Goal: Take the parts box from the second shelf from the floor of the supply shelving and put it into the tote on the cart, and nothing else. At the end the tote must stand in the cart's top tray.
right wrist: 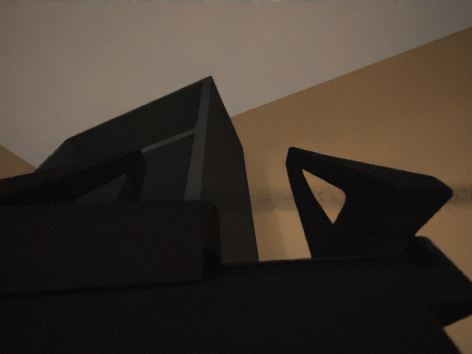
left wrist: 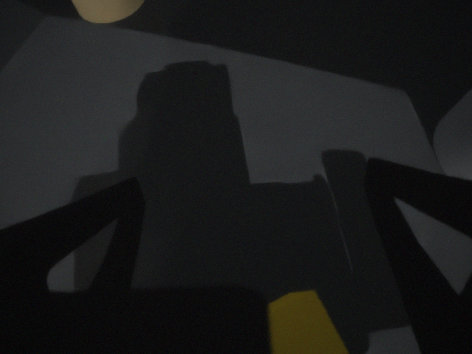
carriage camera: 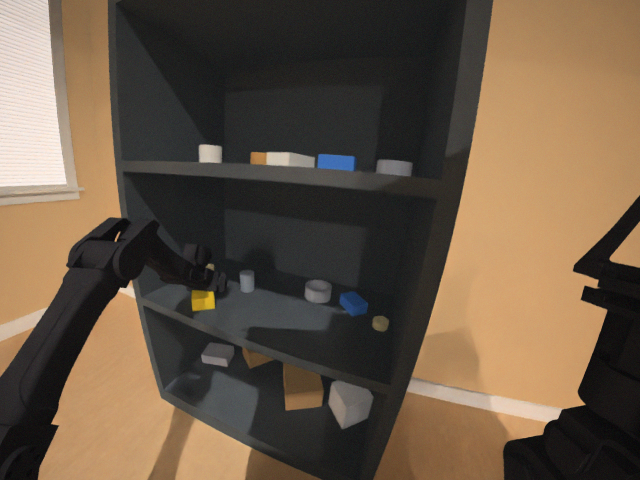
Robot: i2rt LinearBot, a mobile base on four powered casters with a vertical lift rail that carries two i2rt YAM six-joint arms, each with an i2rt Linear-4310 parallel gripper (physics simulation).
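Places are measured from the left arm's base along level axes (x ahead, y left, z up), in centimetres.
Where they show: left gripper, fingertip midpoint: [left wrist: 251, 181] [carriage camera: 214, 283]; right gripper, fingertip midpoint: [right wrist: 217, 156].
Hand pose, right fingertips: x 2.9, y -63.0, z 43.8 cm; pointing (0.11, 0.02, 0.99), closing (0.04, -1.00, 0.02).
After its pixels a point has its place.
The dark supply shelving [carriage camera: 289, 222] {x 86.5, y -25.9, z 21.2 cm} fills the carriage view. On its second shelf from the floor a yellow box [carriage camera: 202, 300] {x 52.9, y -1.1, z 1.0 cm} lies at the left and a blue box [carriage camera: 353, 303] {x 55.8, y -50.7, z 1.4 cm} lies to the right. My left gripper [carriage camera: 209, 278] {x 66.9, y 0.6, z -0.4 cm} reaches into that shelf, just above and behind the yellow box. In the left wrist view its fingers [left wrist: 251, 213] {x 66.9, y 0.6, z -0.4 cm} stand wide open and empty over the shelf board, and the yellow box [left wrist: 305, 324] {x 61.7, y -0.6, z 1.8 cm} shows at the bottom edge, short of the fingertips. My right gripper [right wrist: 217, 156] {x 2.9, y -63.0, z 43.8 cm} is open and empty, pointing up at the shelving's top. Tote and cart are out of view.
The same shelf holds a small grey cylinder [carriage camera: 246, 280] {x 66.0, y -12.2, z 2.5 cm}, a grey ring [carriage camera: 317, 290] {x 62.2, y -38.6, z 2.2 cm} and a tan ring [carriage camera: 379, 323] {x 47.0, y -57.5, z -0.1 cm}, which also shows in the left wrist view [left wrist: 106, 5] {x 80.0, y 9.0, z -1.3 cm}. Boxes and cylinders sit on the shelf above; grey and brown blocks [carriage camera: 302, 387] {x 54.9, y -35.6, z -38.4 cm} lie below. My right arm [carriage camera: 605, 335] {x 3.0, y -60.9, z 30.6 cm} stands at the right edge.
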